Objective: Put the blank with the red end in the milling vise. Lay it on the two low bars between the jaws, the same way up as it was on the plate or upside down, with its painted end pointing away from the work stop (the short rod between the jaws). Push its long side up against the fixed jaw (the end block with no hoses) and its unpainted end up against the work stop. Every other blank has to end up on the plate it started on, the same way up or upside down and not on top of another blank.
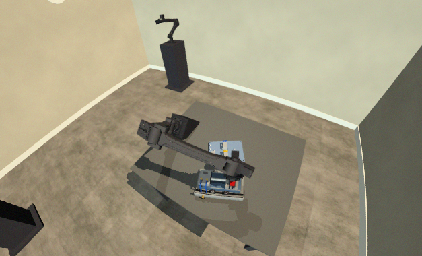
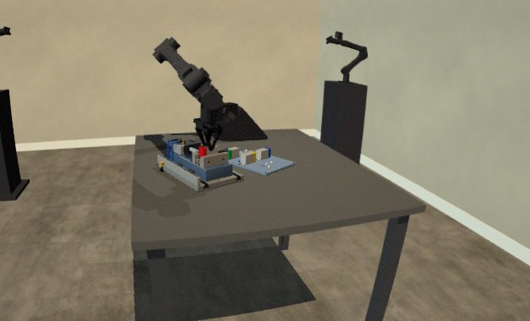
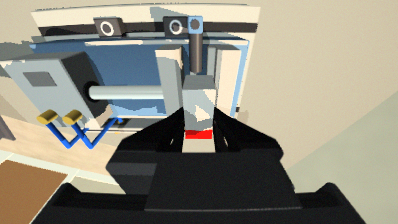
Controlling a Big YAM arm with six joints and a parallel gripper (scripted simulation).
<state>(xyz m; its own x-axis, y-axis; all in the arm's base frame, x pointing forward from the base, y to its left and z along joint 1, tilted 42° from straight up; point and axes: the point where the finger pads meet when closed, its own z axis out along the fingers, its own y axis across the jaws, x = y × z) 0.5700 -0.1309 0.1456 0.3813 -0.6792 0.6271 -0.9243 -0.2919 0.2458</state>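
The grey bar with red end lies 2 cm below my hand. From my hand the other things lie so: fixed jaw (4 cm below, 2 cm to the left, 2 cm ahead); then moving jaw (4 cm below, 3 cm behind); then work stop rod (5 cm to the left, 3 cm below, 2 cm behind).
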